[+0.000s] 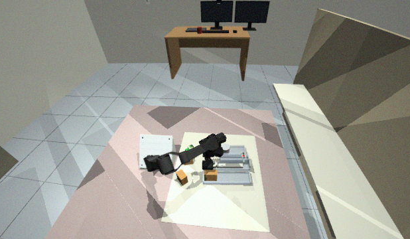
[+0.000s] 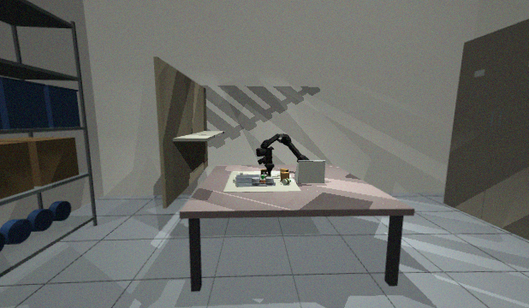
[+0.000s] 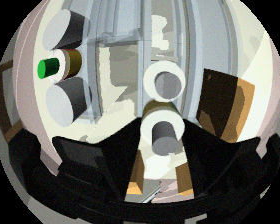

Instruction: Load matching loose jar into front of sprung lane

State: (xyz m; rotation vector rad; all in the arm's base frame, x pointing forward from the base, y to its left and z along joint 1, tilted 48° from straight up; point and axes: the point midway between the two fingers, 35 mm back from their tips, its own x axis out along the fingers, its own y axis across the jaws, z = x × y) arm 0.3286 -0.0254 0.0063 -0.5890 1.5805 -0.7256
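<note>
Now: the grey lane unit 150 mm ahead of my gripper tip, 20 mm to the left of it and 30 mm below it. From my gripper tip the other things lie so: small red part 220 mm ahead, 30 mm to the left, 20 mm above.
</note>
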